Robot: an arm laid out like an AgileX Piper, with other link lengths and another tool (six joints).
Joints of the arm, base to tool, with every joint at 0 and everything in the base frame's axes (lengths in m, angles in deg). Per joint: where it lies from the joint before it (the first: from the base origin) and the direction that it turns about. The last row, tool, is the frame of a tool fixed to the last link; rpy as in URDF.
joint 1: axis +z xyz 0 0 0.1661
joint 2: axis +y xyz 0 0 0
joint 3: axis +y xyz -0.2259 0 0.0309
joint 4: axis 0.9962 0 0.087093 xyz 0.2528 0 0.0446
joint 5: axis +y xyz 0 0 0
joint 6: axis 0.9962 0 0.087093 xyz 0.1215 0 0.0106
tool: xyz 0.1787 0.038 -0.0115 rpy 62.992 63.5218 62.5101
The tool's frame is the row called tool.
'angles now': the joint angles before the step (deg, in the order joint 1, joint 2, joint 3, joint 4, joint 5, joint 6). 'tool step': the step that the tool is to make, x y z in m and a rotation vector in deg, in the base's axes. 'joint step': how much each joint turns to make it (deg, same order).
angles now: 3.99, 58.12, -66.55, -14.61, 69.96, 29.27
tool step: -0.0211, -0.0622, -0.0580, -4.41, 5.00, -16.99
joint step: 0.00, 1.20, 10.45, -12.74, -0.01, 18.59
